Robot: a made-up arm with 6 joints. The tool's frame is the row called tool.
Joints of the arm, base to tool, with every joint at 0 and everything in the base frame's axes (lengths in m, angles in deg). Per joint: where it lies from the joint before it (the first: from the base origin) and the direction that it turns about. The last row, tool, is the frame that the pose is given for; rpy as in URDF.
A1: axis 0 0 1 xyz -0.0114 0.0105 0.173
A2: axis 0 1 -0.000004 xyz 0.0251 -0.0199 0.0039
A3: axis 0 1 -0.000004 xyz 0.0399 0.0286 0.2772
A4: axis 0 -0.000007 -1 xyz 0.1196 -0.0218 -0.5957
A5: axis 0 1 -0.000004 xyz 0.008 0.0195 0.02
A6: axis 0 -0.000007 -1 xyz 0.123 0.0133 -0.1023
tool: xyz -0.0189 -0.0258 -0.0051 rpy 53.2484 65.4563 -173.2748
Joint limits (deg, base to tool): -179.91..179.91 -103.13..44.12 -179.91..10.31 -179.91..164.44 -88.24..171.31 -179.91..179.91
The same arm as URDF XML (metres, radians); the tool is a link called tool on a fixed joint. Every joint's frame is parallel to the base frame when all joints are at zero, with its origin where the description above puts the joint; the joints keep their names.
<robot name="arm">
  <joint name="A1" type="revolute">
    <parent link="base"/>
    <child link="link1"/>
    <origin xyz="-0.0114 0.0105 0.173"/>
    <axis xyz="0 0 1"/>
    <limit lower="-3.14" upper="3.14"/>
  </joint>
  <joint name="A2" type="revolute">
    <parent link="link1"/>
    <child link="link2"/>
    <origin xyz="0.0251 -0.0199 0.0039"/>
    <axis xyz="0 1 0"/>
    <limit lower="-1.8" upper="0.77"/>
  </joint>
  <joint name="A3" type="revolute">
    <parent link="link2"/>
    <child link="link3"/>
    <origin xyz="0.0399 0.0286 0.2772"/>
    <axis xyz="0 1 0"/>
    <limit lower="-3.14" upper="0.1799"/>
  </joint>
  <joint name="A4" type="revolute">
    <parent link="link3"/>
    <child link="link4"/>
    <origin xyz="0.1196 -0.0218 -0.5957"/>
    <axis xyz="0 0 -1"/>
    <limit lower="-3.14" upper="2.87"/>
  </joint>
  <joint name="A5" type="revolute">
    <parent link="link4"/>
    <child link="link5"/>
    <origin xyz="0.008 0.0195 0.02"/>
    <axis xyz="0 1 0"/>
    <limit lower="-1.5401" upper="2.9899"/>
  </joint>
  <joint name="A6" type="revolute">
    <parent link="link5"/>
    <child link="link6"/>
    <origin xyz="0.123 0.0133 -0.1023"/>
    <axis xyz="0 0 -1"/>
    <limit lower="-3.14" upper="3.14"/>
  </joint>
  <joint name="tool_joint" type="fixed">
    <parent link="link6"/>
    <child link="tool"/>
    <origin xyz="-0.0189 -0.0258 -0.0051" rpy="0.9294 1.1424 -3.0242"/>
  </joint>
  <link name="base"/>
  <link name="link1"/>
  <link name="link2"/>
  <link name="link3"/>
  <link name="link4"/>
  <link name="link5"/>
  <link name="link6"/>
  <link name="tool"/>
</robot>

